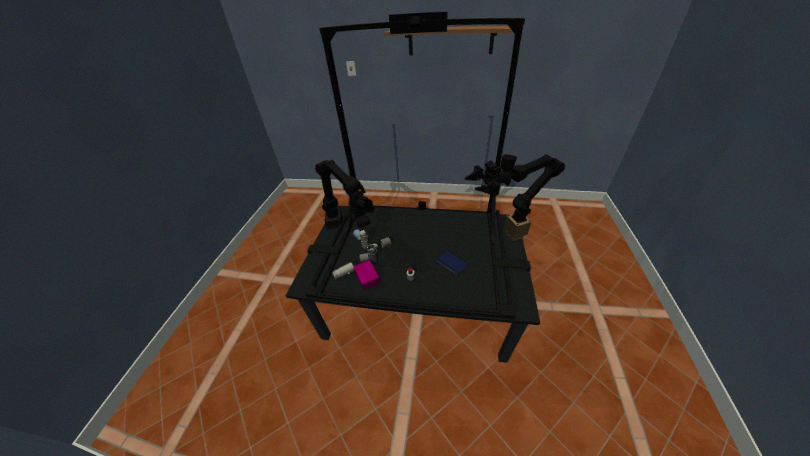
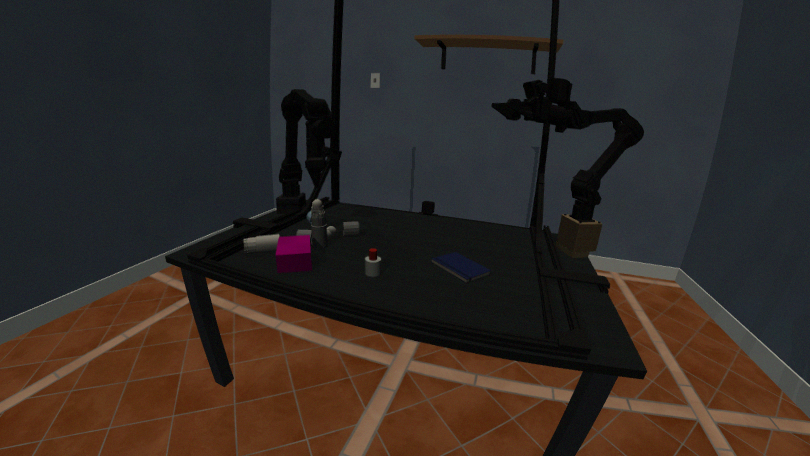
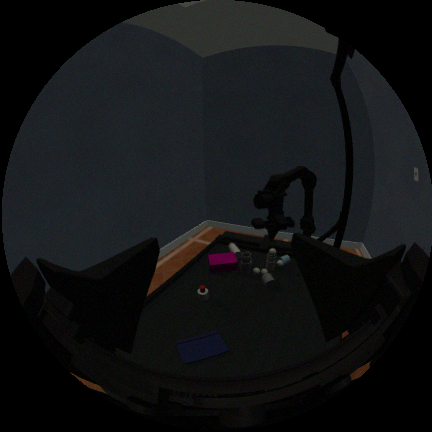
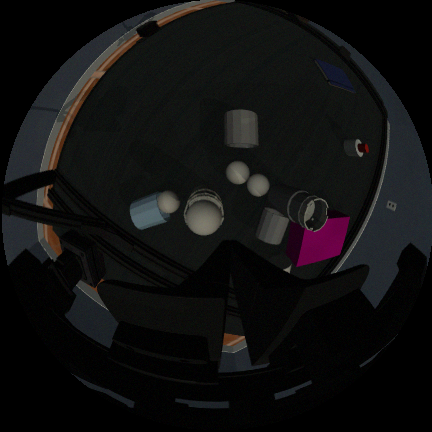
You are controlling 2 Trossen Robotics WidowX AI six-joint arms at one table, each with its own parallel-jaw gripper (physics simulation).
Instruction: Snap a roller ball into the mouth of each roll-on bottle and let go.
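Where they show: left gripper, fingertip midpoint: (image 1: 469, 183) (image 2: 499, 104) (image 3: 226, 243); right gripper, fingertip midpoint: (image 1: 362, 227) (image 2: 316, 187) (image 3: 270, 240) (image 4: 228, 246); left arm's base, origin of the base link: (image 1: 519, 218) (image 2: 581, 218); right arm's base, origin of the base link: (image 1: 332, 215) (image 2: 290, 195) (image 4: 74, 263).
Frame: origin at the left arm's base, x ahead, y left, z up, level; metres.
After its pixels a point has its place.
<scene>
An upright roll-on bottle (image 2: 317, 218) (image 3: 271, 261) has a white ball (image 4: 203, 217) {x 0.841, y -0.230, z -0.001 m} (image 2: 316, 202) {x 0.846, y -0.216, z -0.007 m} at its mouth. A second upright bottle (image 4: 300, 207) {x 0.825, y -0.123, z -0.019 m} (image 3: 245, 261) {x 0.808, y -0.100, z -0.035 m} has an open mouth. A white bottle (image 1: 342, 270) {x 1.001, y -0.055, z -0.071 m} (image 2: 261, 243) {x 0.994, y -0.047, z -0.081 m} lies on its side. Two loose balls (image 4: 237, 172) {x 0.799, y -0.190, z -0.080 m} (image 4: 258, 185) {x 0.813, y -0.158, z -0.081 m} lie between the upright bottles; another ball (image 4: 168, 201) {x 0.849, y -0.281, z -0.081 m} touches a light-blue cylinder (image 4: 148, 211) {x 0.862, y -0.307, z -0.069 m}. My right gripper (image 4: 228, 246) {x 0.843, y -0.214, z 0.043 m} (image 1: 363, 222) {x 0.843, y -0.214, z 0.043 m} is shut and empty, above the table close to the ball-topped bottle. My left gripper (image 3: 226, 243) {x 0.351, y 0.004, z 0.319 m} is open and empty, high above the table's right side.
Grey cylinders (image 4: 241, 129) {x 0.741, y -0.194, z -0.068 m} (image 4: 272, 226) {x 0.869, y -0.127, z -0.070 m} lie near the bottles. A magenta box (image 1: 366, 273) {x 0.888, y 0.013, z -0.066 m} (image 2: 294, 253) {x 0.876, y 0.061, z -0.066 m} stands in front of them. A white container with a red top (image 1: 410, 275) {x 0.683, y 0.093, z -0.078 m} (image 2: 372, 266) {x 0.681, y 0.098, z -0.087 m} stands at the front middle. A blue book (image 1: 451, 262) {x 0.448, y 0.072, z -0.103 m} (image 2: 460, 266) {x 0.449, y 0.083, z -0.104 m} lies right of it.
</scene>
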